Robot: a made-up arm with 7 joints.
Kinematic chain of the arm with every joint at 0, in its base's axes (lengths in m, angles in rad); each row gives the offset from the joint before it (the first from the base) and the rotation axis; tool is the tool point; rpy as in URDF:
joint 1: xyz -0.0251 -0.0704 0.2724 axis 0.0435 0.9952 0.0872
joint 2: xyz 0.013 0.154 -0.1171 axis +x
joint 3: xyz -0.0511 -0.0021 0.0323 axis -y
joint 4: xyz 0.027 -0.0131 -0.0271 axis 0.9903 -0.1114 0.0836
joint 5: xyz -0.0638 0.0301 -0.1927 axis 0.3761 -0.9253 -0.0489
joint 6: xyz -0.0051 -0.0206 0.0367 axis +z
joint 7: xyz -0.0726 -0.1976 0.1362 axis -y
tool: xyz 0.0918 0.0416 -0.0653 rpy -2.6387 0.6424 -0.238
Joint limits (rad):
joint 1: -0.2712..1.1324
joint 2: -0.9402..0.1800
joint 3: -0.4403..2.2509
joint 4: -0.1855..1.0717
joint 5: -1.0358..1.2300
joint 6: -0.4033..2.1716
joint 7: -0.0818..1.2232
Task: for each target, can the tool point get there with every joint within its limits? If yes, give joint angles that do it. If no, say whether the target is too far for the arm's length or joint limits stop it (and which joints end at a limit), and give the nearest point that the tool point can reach.
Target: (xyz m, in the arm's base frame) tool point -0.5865 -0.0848 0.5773
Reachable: no: joint limits stop it (at a limit: joint 1, joint 2, joint 3, joint 5, joint 6, joint 7) | nearest point -0.4529 -0.0387 0.4857 | short by 0.168 m
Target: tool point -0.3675 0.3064 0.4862
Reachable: no: joint limits stop it (at a limit: joint 1, joint 3, joint 4, joint 6, joint 7) | nearest point -0.3187 0.2942 0.4031 | short by 0.097 m
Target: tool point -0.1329 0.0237 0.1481
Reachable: yes | joints 0.5352 -0.3445 0.0406 0.9026 0.7725 1.2106 0.1567
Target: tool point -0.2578 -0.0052 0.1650
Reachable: yes | joints 0.9274 -0.2374 -0.0807 0.9264 -0.1633 -0.1304 0.1255
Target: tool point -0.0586 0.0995 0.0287
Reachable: yes | joints 0.8441 -0.6492 0.2143 0.8957 -0.8494 0.5141 0.5683
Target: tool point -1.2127 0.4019 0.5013
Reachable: no: too far | nearest point -0.5018 0.1739 0.3564 | short by 0.760 m
